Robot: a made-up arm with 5 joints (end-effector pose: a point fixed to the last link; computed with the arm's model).
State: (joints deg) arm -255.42 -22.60 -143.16 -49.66 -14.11
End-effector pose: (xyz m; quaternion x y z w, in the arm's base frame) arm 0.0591 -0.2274 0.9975 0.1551 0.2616 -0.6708 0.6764
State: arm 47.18 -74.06 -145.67 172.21 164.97
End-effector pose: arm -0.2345 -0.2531 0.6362 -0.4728 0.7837 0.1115 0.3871
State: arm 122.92 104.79 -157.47 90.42 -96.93
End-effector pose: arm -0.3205 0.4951 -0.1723 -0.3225 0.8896 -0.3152 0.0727
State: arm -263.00 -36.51 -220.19 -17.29 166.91
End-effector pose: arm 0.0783 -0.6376 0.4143 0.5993 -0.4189 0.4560 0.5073
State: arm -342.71 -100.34 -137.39 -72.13 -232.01
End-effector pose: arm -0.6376 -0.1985 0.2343 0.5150 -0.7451 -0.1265 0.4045
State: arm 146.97 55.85 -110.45 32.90 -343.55
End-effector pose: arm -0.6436 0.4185 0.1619 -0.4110 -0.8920 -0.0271 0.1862
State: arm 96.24 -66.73 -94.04 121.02 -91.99
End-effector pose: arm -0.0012 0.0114 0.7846 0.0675 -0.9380 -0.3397 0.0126
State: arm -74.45 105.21 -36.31 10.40 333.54
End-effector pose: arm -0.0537 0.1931 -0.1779 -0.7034 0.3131 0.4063 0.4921
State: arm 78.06 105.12 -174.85 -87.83 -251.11
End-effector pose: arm 0.1169 0.5529 0.3211 -0.1877 0.0517 0.0595 0.9791
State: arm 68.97 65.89 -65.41 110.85 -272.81
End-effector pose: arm 0.0554 0.1441 -0.0649 0.5568 -0.0893 -0.1706 0.8080
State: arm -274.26 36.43 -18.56 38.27 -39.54
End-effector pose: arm 0.0077 0.1029 -0.0810 0.4055 0.7836 -0.4329 0.1846
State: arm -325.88 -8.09 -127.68 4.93 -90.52
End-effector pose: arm 0.2049 0.1389 1.0853 0.1933 0.3684 0.8014 0.4297
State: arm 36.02 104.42 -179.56 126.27 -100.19
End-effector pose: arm 0.4683 0.3405 -0.0224 -0.3364 -0.8370 0.3657 0.2293
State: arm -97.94 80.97 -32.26 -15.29 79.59
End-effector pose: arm -0.0089 -0.0639 -0.2110 -0.0206 0.9575 0.2839 0.0459
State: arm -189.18 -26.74 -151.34 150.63 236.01
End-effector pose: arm -0.0337 0.0054 0.8493 0.8185 -0.5233 -0.2176 0.0943
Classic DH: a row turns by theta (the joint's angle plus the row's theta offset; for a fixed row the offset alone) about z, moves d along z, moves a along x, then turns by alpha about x. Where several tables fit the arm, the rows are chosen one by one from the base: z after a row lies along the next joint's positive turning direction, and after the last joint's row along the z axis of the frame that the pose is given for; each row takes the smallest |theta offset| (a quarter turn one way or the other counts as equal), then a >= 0, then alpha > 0; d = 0 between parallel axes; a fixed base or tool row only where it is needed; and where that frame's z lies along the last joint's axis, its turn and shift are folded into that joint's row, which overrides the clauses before.
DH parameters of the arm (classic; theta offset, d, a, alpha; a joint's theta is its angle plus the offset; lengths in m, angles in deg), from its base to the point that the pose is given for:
joint 1: 0 0.299 0 -90
joint 2: -79.35 0 0.2707 0
joint 3: -23.32 0 -0.3782 0
joint 4: -77.32 0 -0.122 90
joint 5: 180 0.155 0 0

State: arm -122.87 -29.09 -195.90 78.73 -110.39
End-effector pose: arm 0.2282 0.3532 0.9548 0.2886 -0.0316 -0.4289 0.8554
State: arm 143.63 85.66 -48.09 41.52 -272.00
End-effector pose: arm 0.0155 -0.0115 -0.2229 0.6820 0.3598 0.2773 0.5732
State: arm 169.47 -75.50 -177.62 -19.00 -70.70
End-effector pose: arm 0.7596 -0.1412 0.3142 -0.3609 0.6230 -0.4518 0.5268
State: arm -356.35 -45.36 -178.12 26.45 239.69
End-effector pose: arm -0.6290 -0.0401 0.8447 -0.0695 -0.1306 0.5192 0.8417
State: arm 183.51 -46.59 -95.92 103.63 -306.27
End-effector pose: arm -0.1918 -0.0118 0.8173 -0.4002 -0.8539 0.1594 0.2921
